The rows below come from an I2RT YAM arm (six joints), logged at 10 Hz.
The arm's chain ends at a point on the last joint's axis. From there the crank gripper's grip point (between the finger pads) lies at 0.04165 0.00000 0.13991 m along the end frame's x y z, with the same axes.
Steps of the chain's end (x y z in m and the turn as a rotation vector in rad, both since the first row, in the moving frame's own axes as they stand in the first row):
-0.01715 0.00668 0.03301 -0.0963 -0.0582 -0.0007
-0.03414 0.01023 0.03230 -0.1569 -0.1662 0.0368
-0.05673 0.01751 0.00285 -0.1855 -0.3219 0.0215
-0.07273 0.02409 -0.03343 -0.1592 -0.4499 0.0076
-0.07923 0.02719 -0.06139 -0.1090 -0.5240 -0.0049
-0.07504 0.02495 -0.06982 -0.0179 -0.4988 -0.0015
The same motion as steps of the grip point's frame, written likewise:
-0.02534 0.02022 0.03455 -0.0963 -0.0582 -0.0007
-0.05819 0.03362 0.03540 -0.1569 -0.1662 0.0368
-0.10315 0.04449 0.00632 -0.1855 -0.3219 0.0215
-0.13753 0.04706 -0.03105 -0.1592 -0.4499 0.0076
-0.15464 0.04286 -0.06015 -0.1090 -0.5240 -0.0049
-0.14704 0.02753 -0.06696 -0.0179 -0.4988 -0.0015

